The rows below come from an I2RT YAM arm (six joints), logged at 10 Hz.
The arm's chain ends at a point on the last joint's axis. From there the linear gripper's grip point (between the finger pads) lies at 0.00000 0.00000 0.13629 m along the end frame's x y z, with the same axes.
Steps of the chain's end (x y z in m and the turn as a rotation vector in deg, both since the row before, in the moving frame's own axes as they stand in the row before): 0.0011 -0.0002 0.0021 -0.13 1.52 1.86; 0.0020 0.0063 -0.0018 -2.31 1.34 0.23; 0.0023 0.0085 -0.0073 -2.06 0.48 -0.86; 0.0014 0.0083 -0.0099 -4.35 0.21 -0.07; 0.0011 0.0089 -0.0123 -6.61 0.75 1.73
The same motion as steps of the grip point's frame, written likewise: 0.0047 0.0002 0.0021 -0.13 1.52 1.86; 0.0052 0.0118 -0.0019 -2.31 1.34 0.23; 0.0035 0.0134 -0.0074 -2.06 0.48 -0.86; 0.0019 0.0186 -0.0103 -4.35 0.21 -0.07; 0.0026 0.0246 -0.0132 -6.61 0.75 1.73
